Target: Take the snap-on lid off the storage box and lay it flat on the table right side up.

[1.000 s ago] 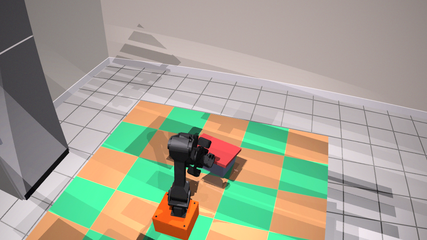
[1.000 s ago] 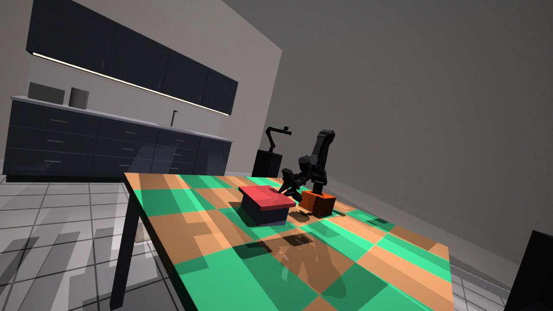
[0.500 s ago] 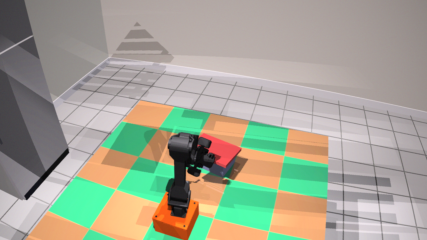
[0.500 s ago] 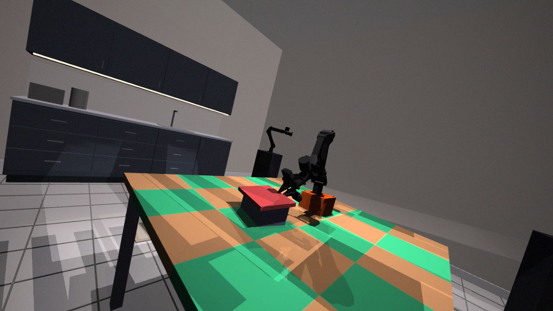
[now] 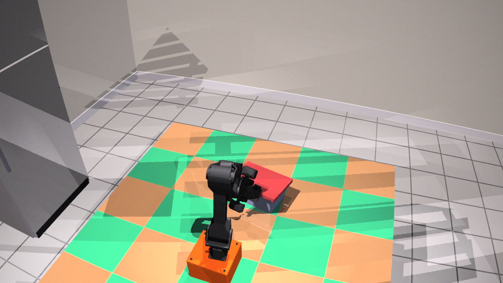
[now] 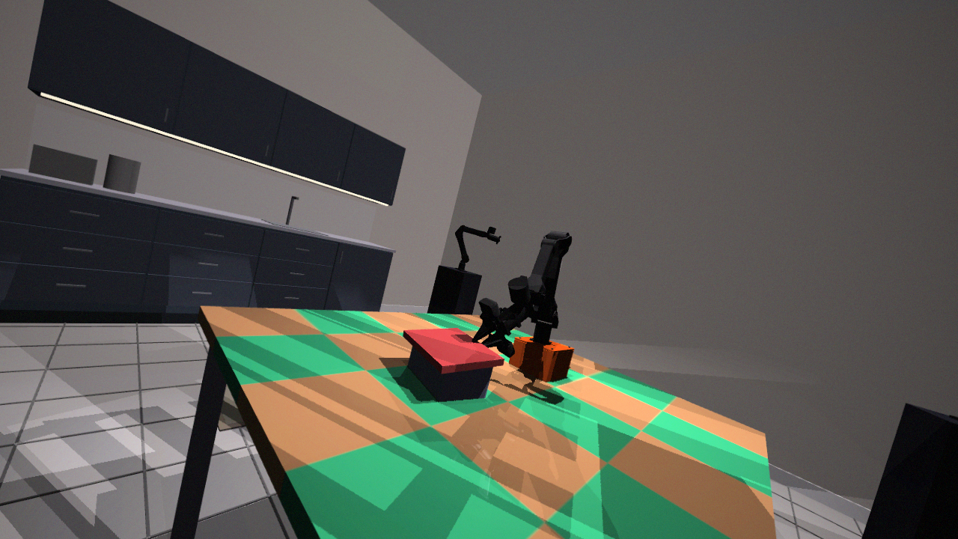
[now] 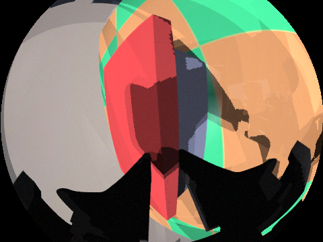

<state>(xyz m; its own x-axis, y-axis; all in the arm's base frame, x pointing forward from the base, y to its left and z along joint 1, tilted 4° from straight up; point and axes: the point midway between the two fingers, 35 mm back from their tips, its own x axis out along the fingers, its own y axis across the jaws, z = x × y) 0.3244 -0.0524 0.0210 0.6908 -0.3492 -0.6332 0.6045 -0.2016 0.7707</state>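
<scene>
The red lid is 7 cm ahead of my gripper tip and 3 cm to the right of it. Also, from my gripper tip: storage box: 6 cm ahead, 3 cm to the right, 5 cm below.
</scene>
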